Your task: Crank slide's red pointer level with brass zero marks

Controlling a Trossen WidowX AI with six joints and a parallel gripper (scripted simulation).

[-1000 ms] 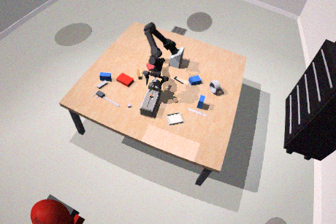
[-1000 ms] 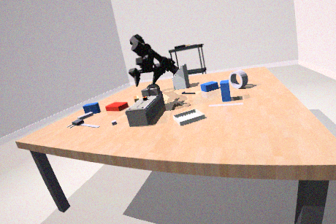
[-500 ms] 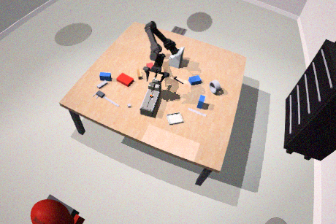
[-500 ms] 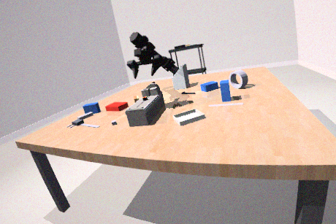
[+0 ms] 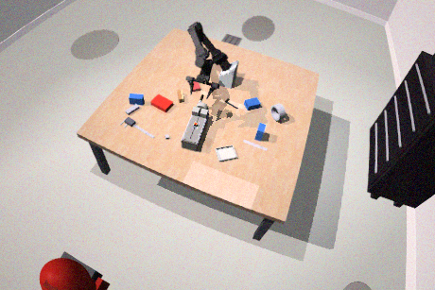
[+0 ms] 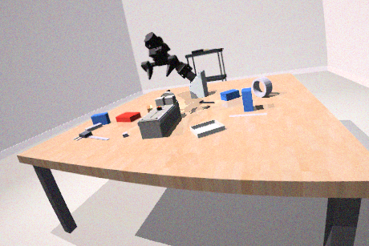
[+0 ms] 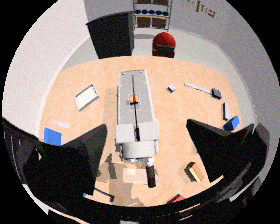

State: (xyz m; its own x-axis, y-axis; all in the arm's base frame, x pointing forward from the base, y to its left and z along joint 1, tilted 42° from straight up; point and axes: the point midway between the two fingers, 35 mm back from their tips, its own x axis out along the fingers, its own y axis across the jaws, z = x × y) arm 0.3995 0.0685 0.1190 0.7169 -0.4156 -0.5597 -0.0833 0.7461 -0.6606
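Now: gripper tip 90 mm past the dark crank handle, 90 mm above it and 10 mm to the left of it. Also, from my gripper tip: red block 260 mm to the right, 190 mm below, 20 mm behind; then white tray 240 mm to the left, 200 mm below, 160 mm ahead; then red pointer 120 mm below, 90 mm ahead, 30 mm to the left.
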